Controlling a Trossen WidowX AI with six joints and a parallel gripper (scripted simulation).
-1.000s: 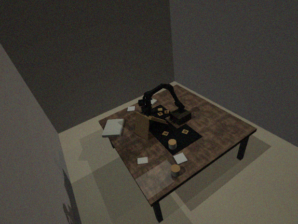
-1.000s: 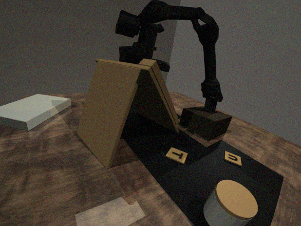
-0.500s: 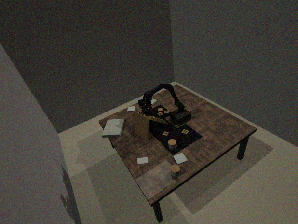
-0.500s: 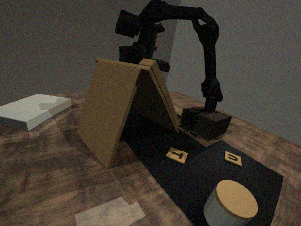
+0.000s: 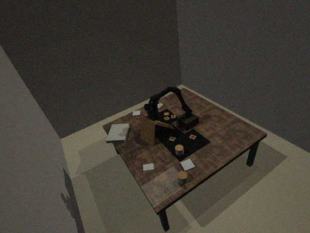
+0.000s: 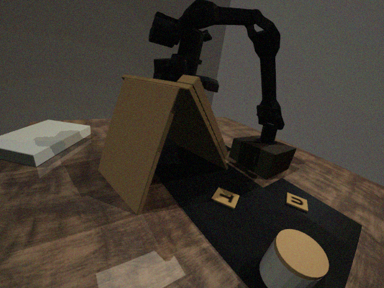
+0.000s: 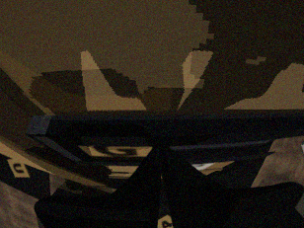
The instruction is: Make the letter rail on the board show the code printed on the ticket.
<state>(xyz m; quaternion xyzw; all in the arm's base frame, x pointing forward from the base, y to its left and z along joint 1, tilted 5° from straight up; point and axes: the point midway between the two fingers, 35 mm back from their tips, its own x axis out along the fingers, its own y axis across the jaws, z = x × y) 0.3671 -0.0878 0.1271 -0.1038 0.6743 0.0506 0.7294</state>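
Right now my gripper tip is 10 mm past the tan tile marked g and 30 mm to the right of it. Also, from my gripper tip: white ticket (60 mm behind, 60 mm to the right, 80 mm below); tile marked t (50 mm behind, 190 mm to the left, 170 mm below); black mat (170 mm behind, 90 mm to the left, 170 mm below).
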